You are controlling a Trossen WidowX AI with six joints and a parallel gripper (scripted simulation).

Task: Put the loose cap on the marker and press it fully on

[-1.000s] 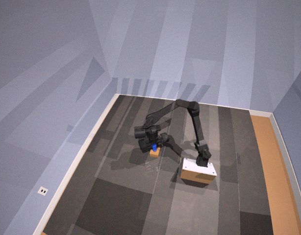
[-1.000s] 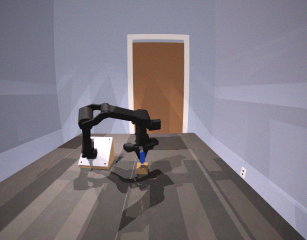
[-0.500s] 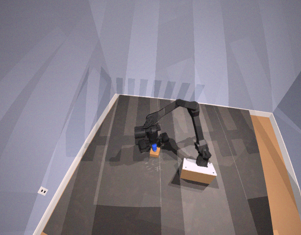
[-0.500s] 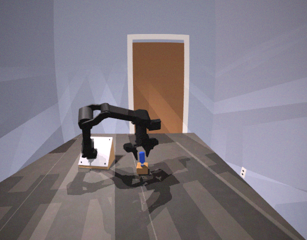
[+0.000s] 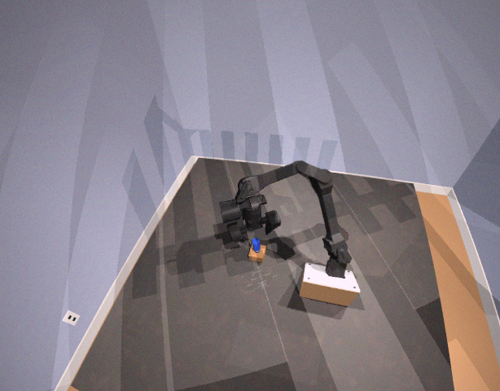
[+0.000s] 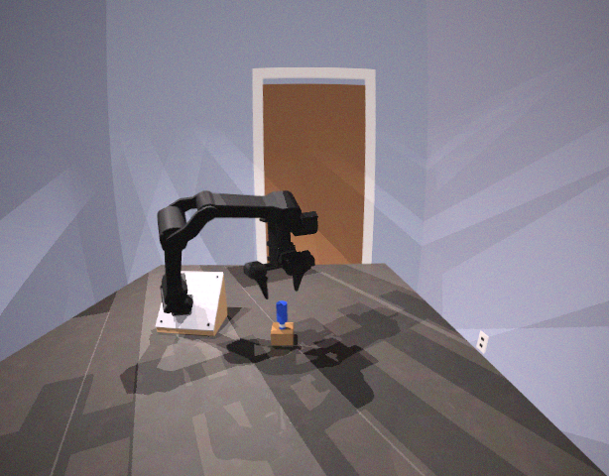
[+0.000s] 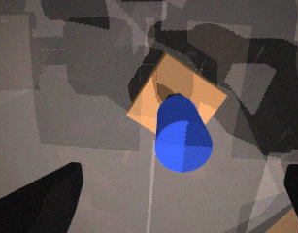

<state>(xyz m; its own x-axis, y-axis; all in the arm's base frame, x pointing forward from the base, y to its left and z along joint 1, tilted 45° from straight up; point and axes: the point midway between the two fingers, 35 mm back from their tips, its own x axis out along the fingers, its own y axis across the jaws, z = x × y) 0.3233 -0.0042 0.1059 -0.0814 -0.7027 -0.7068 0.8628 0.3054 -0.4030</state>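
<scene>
Right now the blue cap is 5 cm below my gripper tip. The rest, counted from my gripper tip: holder block 12 cm below.
</scene>
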